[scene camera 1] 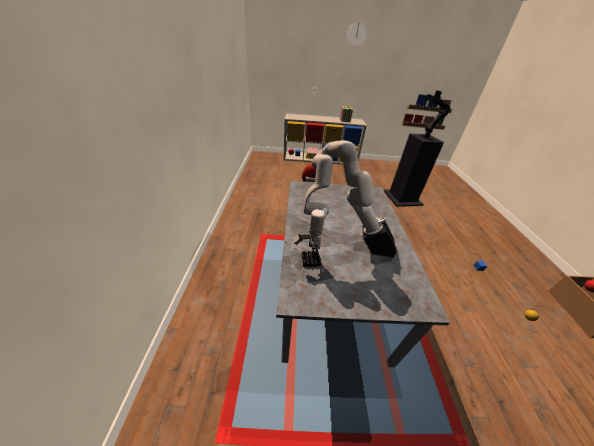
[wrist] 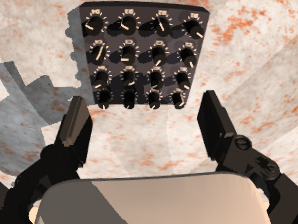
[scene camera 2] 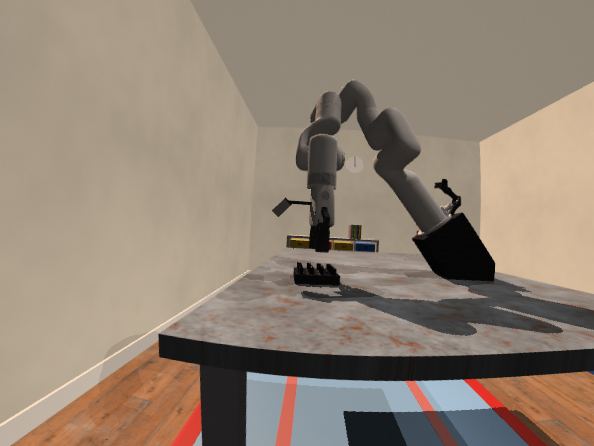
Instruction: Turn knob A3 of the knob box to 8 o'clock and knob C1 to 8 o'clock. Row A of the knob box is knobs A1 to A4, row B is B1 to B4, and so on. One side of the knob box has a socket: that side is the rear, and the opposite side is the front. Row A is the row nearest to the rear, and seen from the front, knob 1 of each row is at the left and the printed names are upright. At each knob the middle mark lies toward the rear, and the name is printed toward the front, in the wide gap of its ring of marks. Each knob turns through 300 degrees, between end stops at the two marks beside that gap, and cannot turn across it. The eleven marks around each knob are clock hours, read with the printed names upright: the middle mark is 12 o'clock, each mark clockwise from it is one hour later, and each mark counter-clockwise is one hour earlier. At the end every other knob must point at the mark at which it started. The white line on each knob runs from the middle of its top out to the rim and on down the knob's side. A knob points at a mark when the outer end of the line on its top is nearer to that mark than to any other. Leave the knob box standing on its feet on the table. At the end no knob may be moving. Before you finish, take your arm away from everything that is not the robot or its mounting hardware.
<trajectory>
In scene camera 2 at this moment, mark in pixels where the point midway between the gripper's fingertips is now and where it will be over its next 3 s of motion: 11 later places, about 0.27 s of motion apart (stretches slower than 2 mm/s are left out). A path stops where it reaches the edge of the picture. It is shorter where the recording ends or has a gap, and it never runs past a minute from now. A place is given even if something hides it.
My gripper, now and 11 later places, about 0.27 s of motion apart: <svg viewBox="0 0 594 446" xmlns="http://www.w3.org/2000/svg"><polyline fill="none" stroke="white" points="318,250 318,250 320,250 325,250 331,251 336,251 338,251 338,251 338,251 337,250 336,249 335,248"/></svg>
</trajectory>
